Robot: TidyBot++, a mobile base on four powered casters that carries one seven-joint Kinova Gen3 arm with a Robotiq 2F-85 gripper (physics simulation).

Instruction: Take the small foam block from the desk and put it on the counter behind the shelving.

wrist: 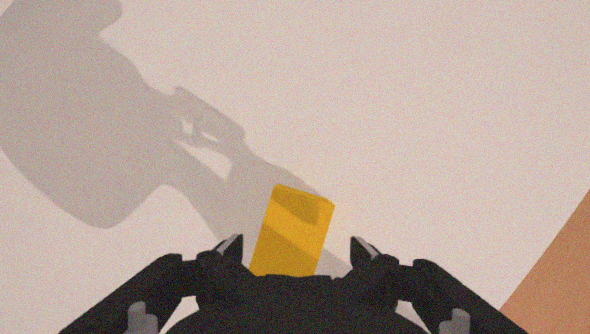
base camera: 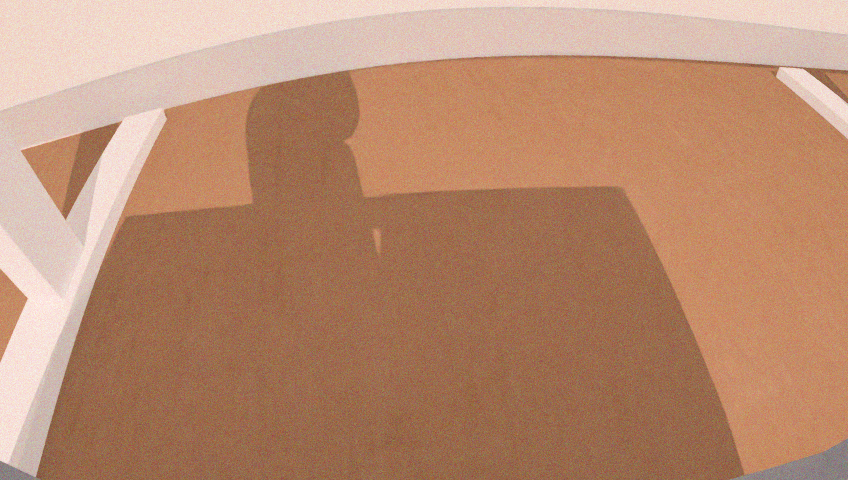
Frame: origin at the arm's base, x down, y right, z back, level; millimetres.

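Where they show: gripper, fingertip midpoint: (wrist: 296, 247).
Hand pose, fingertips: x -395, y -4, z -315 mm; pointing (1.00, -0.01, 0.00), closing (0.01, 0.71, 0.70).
Note:
After its pixels a point has its place.
The small foam block (wrist: 294, 232) @(x -369, y -2, z -319 mm) is yellow-orange and lies on the pale desk top (wrist: 425, 100) @(x -324, y 212, z -315 mm) in the wrist view, its long side tilted slightly from the line of view. Its near end is hidden behind the gripper's body. My gripper (wrist: 296, 247) @(x -395, y -4, z -315 mm) is open. Its two black fingertips stand left and right of the block, with a gap on each side, the right gap wider at the block's near part. How high the fingertips are above the desk is hard to tell. The desk's pale edge (base camera: 476, 32) @(x 349, y 91, z -841 mm) shows in the base view. The counter and the shelving do not show.
In the base view, white desk legs (base camera: 35, 350) stand at the left, and a white brace (base camera: 818, 98) shows at the upper right. Brown floor (base camera: 743, 237) @(x 396, y 362, z -422 mm) (wrist: 560, 285) @(x 396, y 660, z 1079 mm) lies below the desk, with a large dark shadow on it. The arm's shadow falls across the desk top.

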